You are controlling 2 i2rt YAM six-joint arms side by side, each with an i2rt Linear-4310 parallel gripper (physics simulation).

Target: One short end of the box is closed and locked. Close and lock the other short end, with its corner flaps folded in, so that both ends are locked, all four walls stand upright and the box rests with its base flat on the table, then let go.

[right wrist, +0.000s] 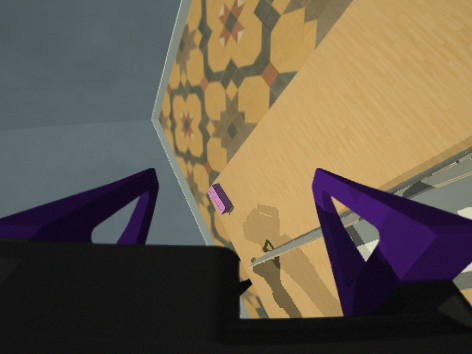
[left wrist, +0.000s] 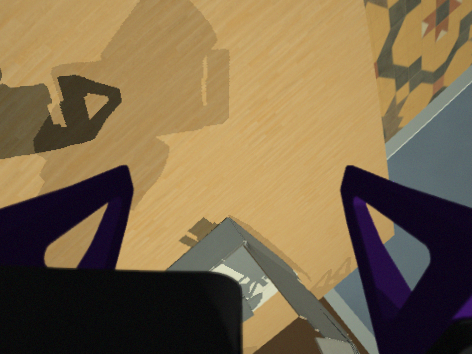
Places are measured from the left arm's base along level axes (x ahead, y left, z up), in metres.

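Pixels of known places: left gripper, between the fingertips: (left wrist: 236,177); right gripper, between the fingertips: (right wrist: 235,177).
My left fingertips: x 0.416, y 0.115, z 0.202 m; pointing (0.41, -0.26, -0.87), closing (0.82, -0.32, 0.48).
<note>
Behind a point stands the place of what it marks.
The grey box (left wrist: 200,251) @(x 0.337, y -0.190, z 0.018 m) (right wrist: 295,243) @(x 0.428, y -0.263, z 0.238 m) shows in part in both views. In the left wrist view a corner with upright walls shows at the bottom middle, with light patches and shadow on the surface inside. The rest is hidden by my left gripper's dark body. In the right wrist view its long thin edges run at the lower right, partly behind a finger. My left gripper (left wrist: 236,177) @(x 0.416, y 0.115, z 0.202 m) is open and empty, above and apart from the box corner. My right gripper (right wrist: 235,177) @(x 0.516, y -0.387, z 0.388 m) is open and empty, above and to one side of the box. Which end is locked I cannot tell.
The wooden table (left wrist: 280,150) @(x 0.526, y -0.118, z 0.000 m) (right wrist: 390,90) @(x 0.594, y -0.395, z 0.000 m) lies below both grippers. A small pink block (right wrist: 220,199) @(x 0.574, y 0.212, z 0.033 m) sits by the table's edge in the right wrist view. Beyond the table are a patterned floor (left wrist: 415,45) (right wrist: 250,95) and a blue-grey wall (left wrist: 435,145) (right wrist: 75,75). Gripper shadows fall on the table.
</note>
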